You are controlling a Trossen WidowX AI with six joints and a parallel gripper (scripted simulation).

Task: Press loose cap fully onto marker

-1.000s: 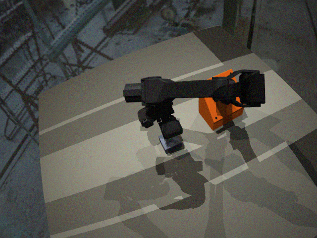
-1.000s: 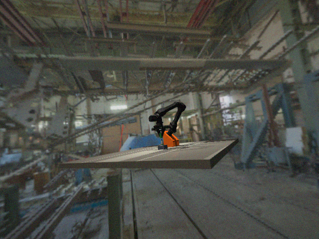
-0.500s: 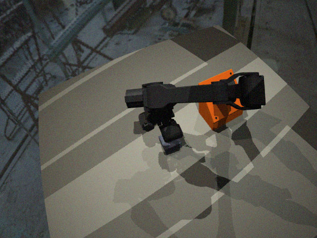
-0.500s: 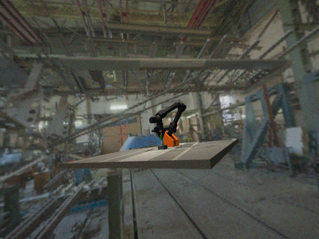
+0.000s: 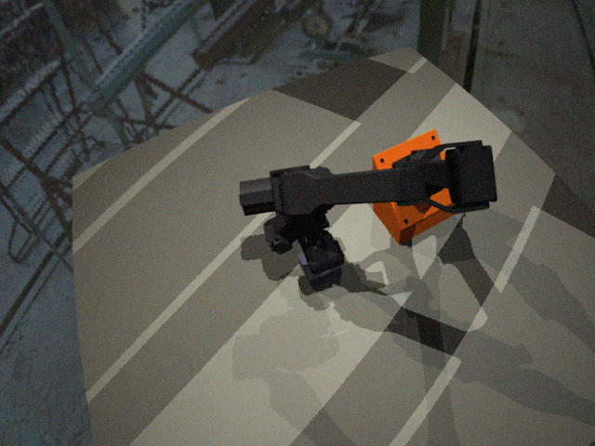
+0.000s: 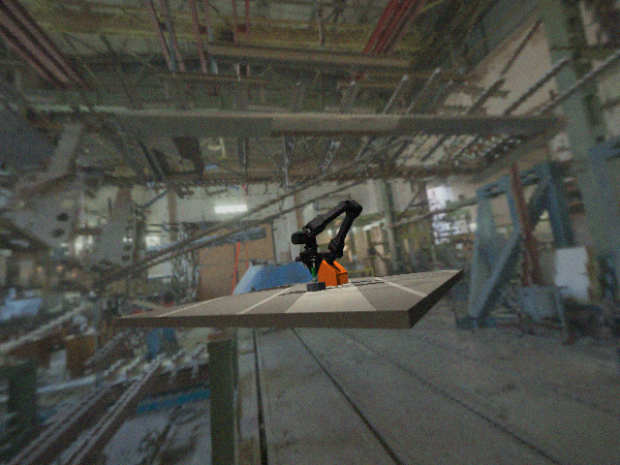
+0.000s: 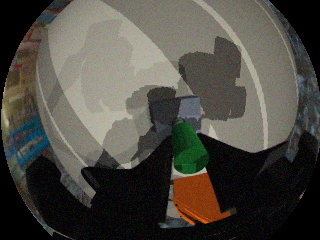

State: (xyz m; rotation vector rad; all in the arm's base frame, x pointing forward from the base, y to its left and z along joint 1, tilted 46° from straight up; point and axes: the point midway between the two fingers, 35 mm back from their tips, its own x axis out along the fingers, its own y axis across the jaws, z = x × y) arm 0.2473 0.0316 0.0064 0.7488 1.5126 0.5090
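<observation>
Right now the holder block is 6 cm below my gripper tip. Also, from my gripper tip: marker cap: 1 cm above.
</observation>
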